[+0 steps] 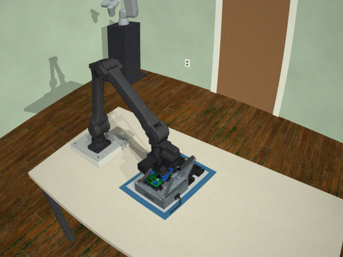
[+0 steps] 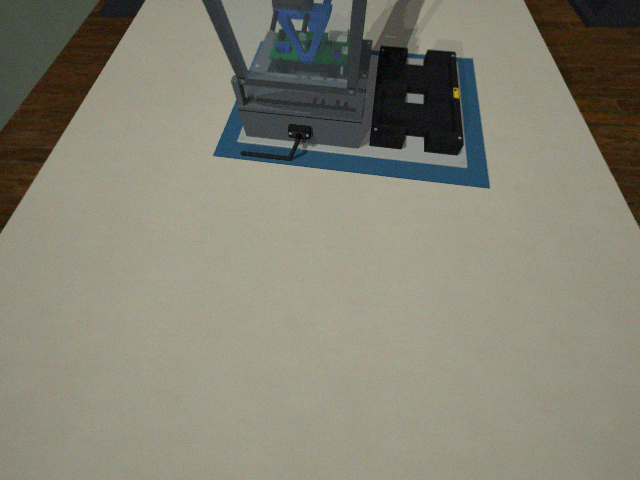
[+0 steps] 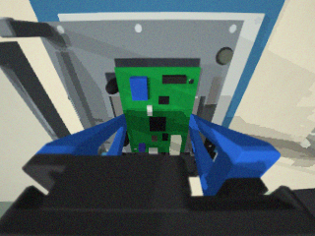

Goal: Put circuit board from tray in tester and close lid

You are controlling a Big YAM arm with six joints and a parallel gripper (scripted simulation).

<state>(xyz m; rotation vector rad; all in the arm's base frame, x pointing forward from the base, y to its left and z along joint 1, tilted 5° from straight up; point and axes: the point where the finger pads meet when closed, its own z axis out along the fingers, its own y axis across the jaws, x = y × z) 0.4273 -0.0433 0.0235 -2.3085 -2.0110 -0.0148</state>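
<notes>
Right now my hand is right at the green circuit board. From my hand the other things lie so: tester lid 120 mm ahead, 20 mm to the right, 90 mm above.
</notes>
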